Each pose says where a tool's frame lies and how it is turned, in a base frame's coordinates. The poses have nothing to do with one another.
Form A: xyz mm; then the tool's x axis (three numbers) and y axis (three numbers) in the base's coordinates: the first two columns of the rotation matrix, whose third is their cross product.
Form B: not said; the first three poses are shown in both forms.
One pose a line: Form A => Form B
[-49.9, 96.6, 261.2, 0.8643, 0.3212, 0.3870, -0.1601, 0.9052, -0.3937] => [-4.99, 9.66, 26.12, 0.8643, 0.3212, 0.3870, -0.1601, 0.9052, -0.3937]
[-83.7, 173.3, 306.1, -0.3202, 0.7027, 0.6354, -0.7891, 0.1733, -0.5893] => [-8.37, 17.33, 30.61, -0.3202, 0.7027, 0.6354, -0.7891, 0.1733, -0.5893]
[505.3, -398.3, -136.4, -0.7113, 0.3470, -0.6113, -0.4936, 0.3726, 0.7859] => [50.53, -39.83, -13.64, -0.7113, 0.3470, -0.6113, -0.4936, 0.3726, 0.7859]
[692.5, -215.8, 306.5, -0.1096, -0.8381, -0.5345, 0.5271, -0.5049, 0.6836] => [69.25, -21.58, 30.65, -0.1096, -0.8381, -0.5345, 0.5271, -0.5049, 0.6836]
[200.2, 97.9, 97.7, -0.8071, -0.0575, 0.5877, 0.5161, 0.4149, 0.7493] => [20.02, 9.79, 9.77, -0.8071, -0.0575, 0.5877, 0.5161, 0.4149, 0.7493]
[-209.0, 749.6, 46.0, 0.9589, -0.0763, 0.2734, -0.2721, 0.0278, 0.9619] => [-20.90, 74.96, 4.60, 0.9589, -0.0763, 0.2734, -0.2721, 0.0278, 0.9619]
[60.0, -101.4, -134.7, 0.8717, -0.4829, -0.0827, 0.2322, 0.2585, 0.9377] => [6.00, -10.14, -13.47, 0.8717, -0.4829, -0.0827, 0.2322, 0.2585, 0.9377]
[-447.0, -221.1, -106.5, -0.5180, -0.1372, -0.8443, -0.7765, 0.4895, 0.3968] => [-44.70, -22.11, -10.65, -0.5180, -0.1372, -0.8443, -0.7765, 0.4895, 0.3968]
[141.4, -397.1, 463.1, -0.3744, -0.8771, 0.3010, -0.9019, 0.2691, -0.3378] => [14.14, -39.71, 46.31, -0.3744, -0.8771, 0.3010, -0.9019, 0.2691, -0.3378]
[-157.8, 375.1, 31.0, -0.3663, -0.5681, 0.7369, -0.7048, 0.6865, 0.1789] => [-15.78, 37.51, 3.10, -0.3663, -0.5681, 0.7369, -0.7048, 0.6865, 0.1789]
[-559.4, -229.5, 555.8, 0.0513, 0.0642, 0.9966, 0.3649, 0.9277, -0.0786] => [-55.94, -22.95, 55.58, 0.0513, 0.0642, 0.9966, 0.3649, 0.9277, -0.0786]
